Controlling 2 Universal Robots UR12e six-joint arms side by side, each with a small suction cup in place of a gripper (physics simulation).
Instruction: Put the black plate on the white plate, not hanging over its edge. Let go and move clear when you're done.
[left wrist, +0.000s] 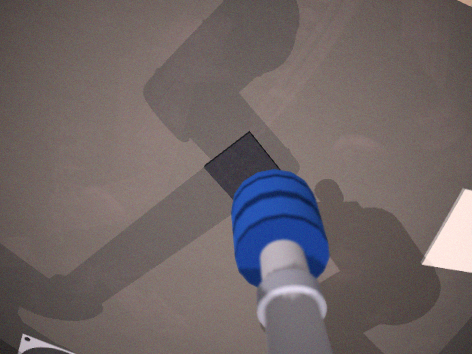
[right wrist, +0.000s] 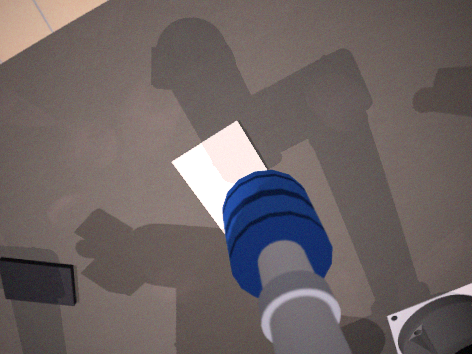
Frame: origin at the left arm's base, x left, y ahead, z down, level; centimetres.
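Seen in the pictures: left hand, its tool point: (left wrist: 273, 207); right hand, its tool point: (right wrist: 265, 211); right arm's base, origin of its link: (right wrist: 441, 329).
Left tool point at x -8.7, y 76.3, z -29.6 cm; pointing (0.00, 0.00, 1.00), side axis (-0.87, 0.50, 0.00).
Observation:
A point is followed by its place in that frame.
The black plate (left wrist: 242, 162) {z -0.9, x -12.2, y 67.3 cm} (right wrist: 37, 284) {z -0.9, x -14.9, y 65.4 cm} lies flat on the grey surface, partly hidden by the left cup in the left wrist view. The white plate (right wrist: 212, 170) {z -0.5, x -48.7, y 76.7 cm} (left wrist: 452, 240) {z -0.5, x -48.8, y 71.8 cm} lies flat, apart from it; the right cup hides part of it in the right wrist view, and it is cut off by the right edge of the left wrist view. My left gripper (left wrist: 274, 186), a blue suction cup, is open and hangs above the surface near the black plate. My right gripper (right wrist: 265, 185), also a blue suction cup, is open and hangs above the surface near the white plate.
A light mounting plate (right wrist: 407, 313) (left wrist: 38, 344) with a round dark recess shows at the lower right of the right wrist view and the lower left of the left wrist view. Pale tiled floor (right wrist: 65, 22) shows beyond the surface's edge. Arm shadows cross the surface.

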